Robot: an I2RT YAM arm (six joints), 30 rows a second.
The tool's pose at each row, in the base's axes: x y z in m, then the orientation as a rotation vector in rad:
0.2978, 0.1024, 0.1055, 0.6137, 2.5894, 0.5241
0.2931, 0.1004, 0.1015, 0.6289, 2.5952, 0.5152
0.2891, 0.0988, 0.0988, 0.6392, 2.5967, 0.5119
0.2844, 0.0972, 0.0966, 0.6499, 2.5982, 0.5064
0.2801, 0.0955, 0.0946, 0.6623, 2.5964, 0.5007
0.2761, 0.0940, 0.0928, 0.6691, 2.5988, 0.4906
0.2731, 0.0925, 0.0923, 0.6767, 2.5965, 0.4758
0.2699, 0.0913, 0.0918, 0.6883, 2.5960, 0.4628
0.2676, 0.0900, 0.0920, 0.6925, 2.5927, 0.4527
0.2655, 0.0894, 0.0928, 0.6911, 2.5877, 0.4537
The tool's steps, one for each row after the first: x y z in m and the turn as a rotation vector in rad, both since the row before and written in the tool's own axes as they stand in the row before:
0.0041, -0.0050, 0.0006, 0.0105, 0.0033, 0.0091
0.0033, -0.0039, 0.0000, 0.0046, 0.0009, 0.0067
0.0037, -0.0039, -0.0008, 0.0061, 0.0003, 0.0066
0.0032, -0.0038, -0.0007, 0.0055, -0.0027, 0.0078
0.0030, -0.0035, -0.0007, 0.0085, -0.0005, 0.0030
0.0018, -0.0026, -0.0013, 0.0101, -0.0062, 0.0029
0.0021, -0.0024, -0.0013, 0.0104, -0.0036, 0.0060
0.0011, -0.0019, -0.0015, 0.0062, -0.0058, 0.0014
0.0011, -0.0010, -0.0018, -0.0025, -0.0044, -0.0006

